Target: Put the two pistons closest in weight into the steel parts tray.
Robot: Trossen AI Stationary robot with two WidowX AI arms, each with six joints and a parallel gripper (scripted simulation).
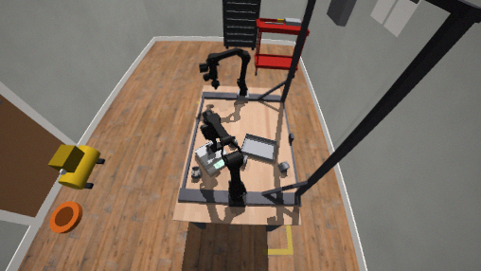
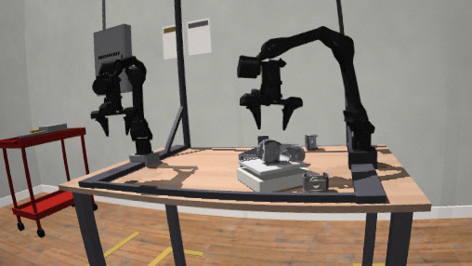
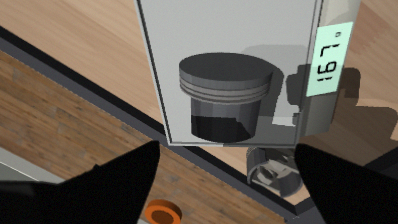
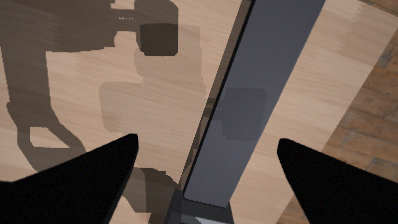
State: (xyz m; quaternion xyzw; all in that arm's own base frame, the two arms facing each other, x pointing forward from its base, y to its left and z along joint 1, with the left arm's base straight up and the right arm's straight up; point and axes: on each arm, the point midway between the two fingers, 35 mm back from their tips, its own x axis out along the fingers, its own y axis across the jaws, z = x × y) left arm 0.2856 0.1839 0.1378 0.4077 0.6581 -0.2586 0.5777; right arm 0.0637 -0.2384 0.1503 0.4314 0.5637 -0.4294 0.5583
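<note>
My left hand is 140 mm above the scale plate, 10 mm to the left of it and 10 mm short of it. Round my left hand: steel parts tray: 320 mm behind, 190 mm below, 90 mm to the right; white scale: 160 mm below.
</note>
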